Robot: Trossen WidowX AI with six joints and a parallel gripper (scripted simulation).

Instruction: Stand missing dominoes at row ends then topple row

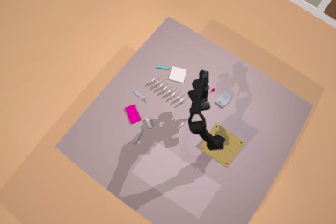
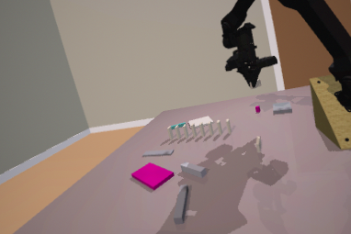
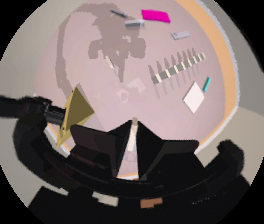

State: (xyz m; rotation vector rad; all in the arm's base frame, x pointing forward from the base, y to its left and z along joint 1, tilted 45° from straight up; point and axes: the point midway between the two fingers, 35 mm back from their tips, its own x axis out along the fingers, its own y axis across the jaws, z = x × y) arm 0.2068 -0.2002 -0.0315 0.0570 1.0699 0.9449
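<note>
Now: the small magenta cube 40 mm behind my gripper tip, 170 mm to the right of it and 140 mm below it. Also, from my gripper tip: teal stick 350 mm ahead, 160 mm to the right, 140 mm below; then white square 240 mm ahead, 160 mm to the right, 150 mm below; then magenta plate 360 mm ahead, 240 mm to the left, 150 mm below.
</note>
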